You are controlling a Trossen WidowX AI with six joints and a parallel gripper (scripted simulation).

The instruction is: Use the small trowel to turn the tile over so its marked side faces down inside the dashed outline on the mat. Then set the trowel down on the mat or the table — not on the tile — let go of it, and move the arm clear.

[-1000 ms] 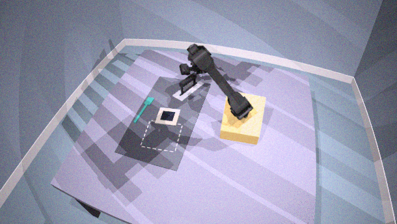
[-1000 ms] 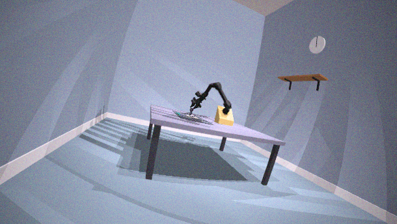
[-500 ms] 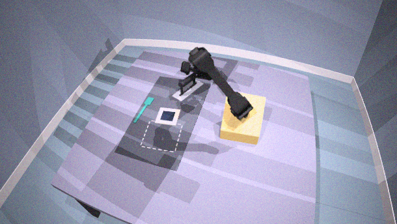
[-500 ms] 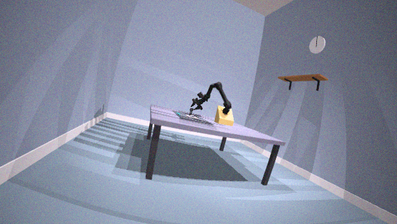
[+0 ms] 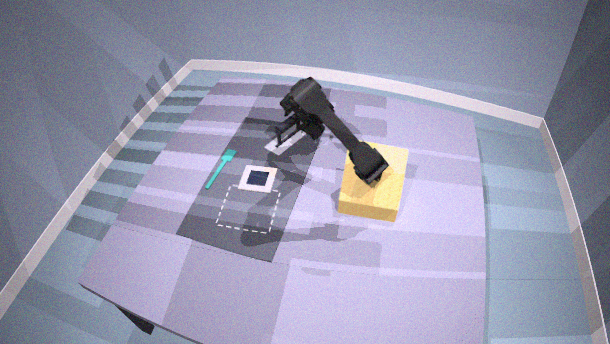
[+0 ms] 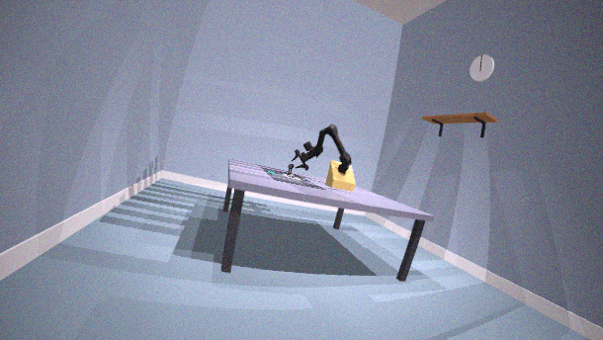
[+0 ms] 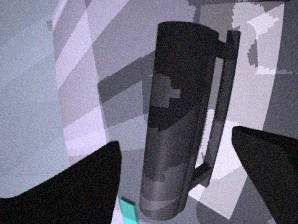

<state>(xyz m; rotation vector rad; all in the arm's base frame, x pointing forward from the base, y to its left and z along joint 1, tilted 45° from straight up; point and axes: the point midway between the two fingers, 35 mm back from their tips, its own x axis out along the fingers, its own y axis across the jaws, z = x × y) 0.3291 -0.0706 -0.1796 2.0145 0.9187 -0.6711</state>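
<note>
The tile lies 24 cm to the left of my gripper tip, 8 cm below it and 2 cm ahead of it. Also, from my gripper tip: teal trowel: 23 cm to the left, 18 cm ahead, 8 cm below; then grey mat: 23 cm to the left, 10 cm below, 4 cm ahead.
</note>
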